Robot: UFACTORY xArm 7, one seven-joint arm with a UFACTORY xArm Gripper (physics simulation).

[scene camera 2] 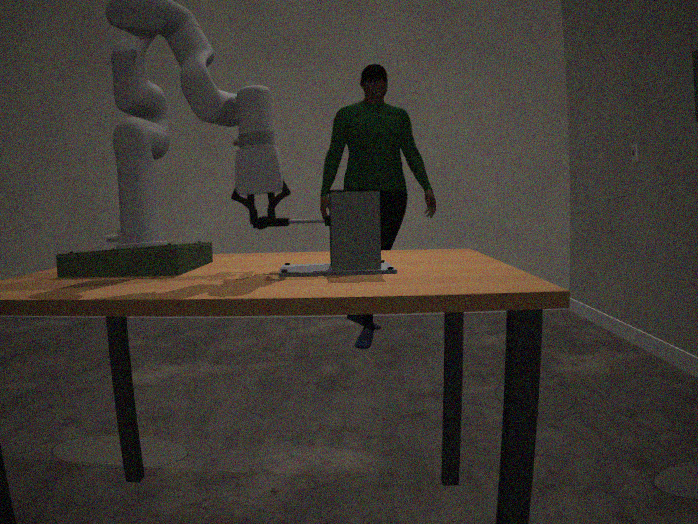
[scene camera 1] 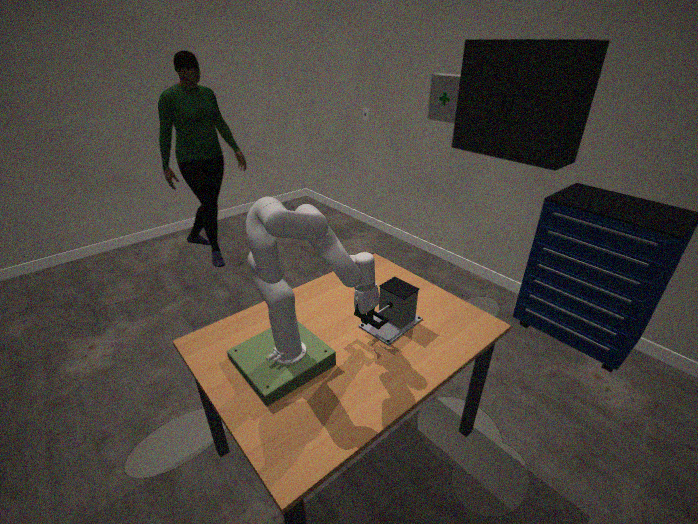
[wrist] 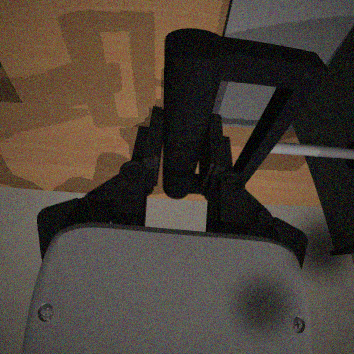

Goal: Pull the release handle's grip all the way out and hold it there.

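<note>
The release handle's black grip (wrist: 187, 100) is a round bar with a frame joined to a pale rod (wrist: 315, 151) (scene camera 2: 307, 221) (scene camera 1: 385, 309). The rod runs level into the side of a grey box (scene camera 1: 399, 302) (scene camera 2: 355, 231) with a dark top, and a length of bare rod shows between grip and box. The box stands on a light metal base plate (scene camera 1: 388, 339) (scene camera 2: 304, 270). My gripper (wrist: 183, 126) (scene camera 2: 262, 221) points down and is shut on the grip's bar, one finger on each side, above the table. In scene camera 1 the fingers and grip blend together.
The wooden table (scene camera 1: 451, 338) (scene camera 2: 439, 282) carries the arm's green base block (scene camera 1: 298, 377) (scene camera 2: 135, 260) and the box. A person in a green top (scene camera 1: 190, 124) (scene camera 2: 374, 146) is beyond the table. A blue drawer cabinet (scene camera 1: 597, 276) stands by the wall at the right.
</note>
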